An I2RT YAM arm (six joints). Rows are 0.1 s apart.
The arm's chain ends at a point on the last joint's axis. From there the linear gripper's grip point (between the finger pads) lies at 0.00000 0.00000 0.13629 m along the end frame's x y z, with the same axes.
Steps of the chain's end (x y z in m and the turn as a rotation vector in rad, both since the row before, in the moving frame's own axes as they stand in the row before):
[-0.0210 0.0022 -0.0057 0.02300 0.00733 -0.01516]
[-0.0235 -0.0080 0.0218 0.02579 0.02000 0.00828]
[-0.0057 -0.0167 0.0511 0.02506 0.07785 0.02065]
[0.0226 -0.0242 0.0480 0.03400 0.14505 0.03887]
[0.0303 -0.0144 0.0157 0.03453 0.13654 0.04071]
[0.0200 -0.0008 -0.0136 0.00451 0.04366 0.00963]
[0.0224 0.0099 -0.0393 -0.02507 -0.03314 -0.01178]
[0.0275 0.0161 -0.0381 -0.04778 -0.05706 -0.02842]
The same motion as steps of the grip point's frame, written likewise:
[-0.0200 -0.0009 -0.0057 0.02300 0.00733 -0.01516]
[-0.0208 -0.0115 0.0217 0.02579 0.02000 0.00828]
[0.0049 -0.0200 0.0506 0.02506 0.07785 0.02065]
[0.0424 -0.0284 0.0465 0.03400 0.14505 0.03887]
[0.0489 -0.0187 0.0144 0.03453 0.13654 0.04071]
[0.0260 -0.0014 -0.0137 0.00451 0.04366 0.00963]
[0.0179 0.0133 -0.0394 -0.02507 -0.03314 -0.01178]
[0.0198 0.0227 -0.0385 -0.04778 -0.05706 -0.02842]

